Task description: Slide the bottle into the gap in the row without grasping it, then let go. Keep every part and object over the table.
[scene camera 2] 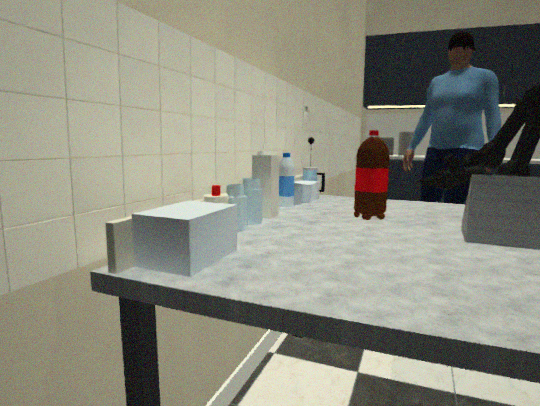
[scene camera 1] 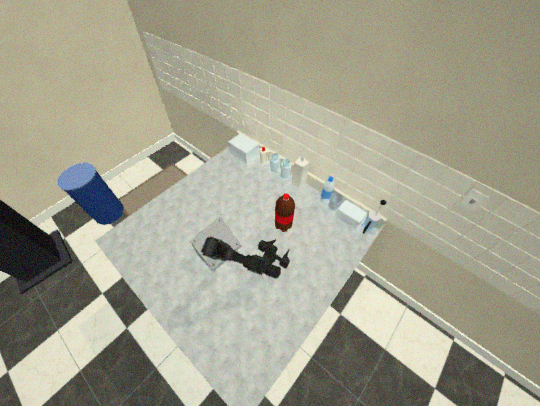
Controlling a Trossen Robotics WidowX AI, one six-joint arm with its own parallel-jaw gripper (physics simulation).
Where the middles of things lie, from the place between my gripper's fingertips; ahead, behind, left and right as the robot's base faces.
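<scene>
The blue-capped bottle (scene camera 2: pixel 286 166) is 80 mm to the left of my hand, 10 mm below it and 500 mm ahead of it. I also see the brown bottle (scene camera 2: pixel 372 162), which is 30 mm above my hand, 150 mm ahead of it and 130 mm to the left of it.
</scene>
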